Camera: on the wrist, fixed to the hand. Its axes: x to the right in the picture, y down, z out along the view.
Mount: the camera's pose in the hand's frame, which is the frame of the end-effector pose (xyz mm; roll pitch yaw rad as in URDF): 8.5 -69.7 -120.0 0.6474 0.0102 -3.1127
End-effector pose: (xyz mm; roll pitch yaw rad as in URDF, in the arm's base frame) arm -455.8 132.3 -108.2 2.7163 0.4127 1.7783
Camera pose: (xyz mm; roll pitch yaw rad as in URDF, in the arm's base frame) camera -574.6 148.3 -37.8 -2.0557 -0.4099 -1.3966
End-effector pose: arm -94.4 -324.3 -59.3 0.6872 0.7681 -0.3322
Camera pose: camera -171.3 -274.2 -163.7 -0.0547 -0.7418 2.8309
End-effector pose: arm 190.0 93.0 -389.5 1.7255 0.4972 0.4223
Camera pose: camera 121.9 204.2 -437.8 -1.0707 -0.4702 -2.7356
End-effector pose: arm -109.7 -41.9 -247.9 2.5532 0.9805 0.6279
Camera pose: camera -138.0 91.5 -220.9 -1.8623 -0.9723 -2.5664
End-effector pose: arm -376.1 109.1 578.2 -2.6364 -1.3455 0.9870
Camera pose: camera -452.0 -0.5 617.5 -3.0799 1.3218 -2.2372
